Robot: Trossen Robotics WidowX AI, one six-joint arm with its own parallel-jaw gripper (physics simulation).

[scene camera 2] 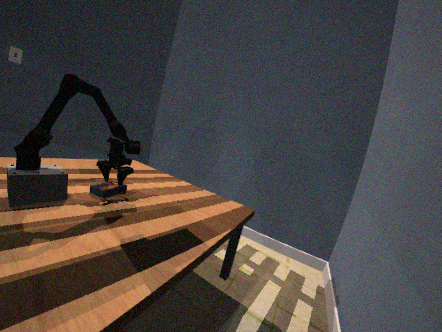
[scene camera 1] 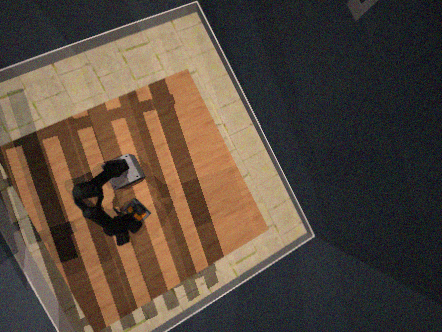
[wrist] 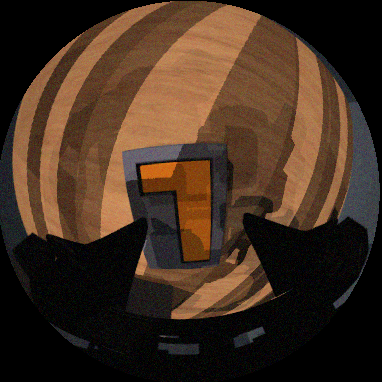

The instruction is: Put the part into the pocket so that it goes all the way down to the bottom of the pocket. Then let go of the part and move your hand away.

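Places are measured from the arm's base along level axes (x ahead, y up, z right), in centimetres.
Where they show: gripper, fingertip midpoint: (scene camera 2: 113, 184) (scene camera 1: 134, 214) (wrist: 196, 220); arm's base at its link origin: (scene camera 2: 27, 168) (scene camera 1: 121, 166).
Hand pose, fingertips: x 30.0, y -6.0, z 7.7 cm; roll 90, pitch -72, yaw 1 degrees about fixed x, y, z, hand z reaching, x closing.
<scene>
Each offset is from my fingertips to the top centre of the thing. Level surfaces: height alone.
The orange L-shaped part {dx -1.1, dy -0.9, dz -1.2 cm} (scene camera 1: 139, 214) (scene camera 2: 113, 185) (wrist: 195, 200) lies in the matching pocket of the dark blue-grey block {dx -1.1, dy -0.8, dz -1.3 cm} (scene camera 2: 102, 192) (wrist: 219, 200). In the wrist view its top looks level and sits inside the pocket's outline, with a thin dark line around it, and the block's rim shows on all sides. The pocket floor is hidden under the part. My gripper (scene camera 2: 114, 183) (wrist: 196, 220) is open and empty. Its black fingertips stand wide apart, low over the block, one toward each side of the part's long arm.
The arm's grey base box (scene camera 1: 132, 174) (scene camera 2: 37, 187) stands on the wooden table {dy -4.4 cm} (scene camera 1: 220, 180) (scene camera 2: 165, 200) near the block. Striped shadows cross the table and block. The table's near edge and a dark leg (scene camera 2: 231, 252) show in the second scene view.
</scene>
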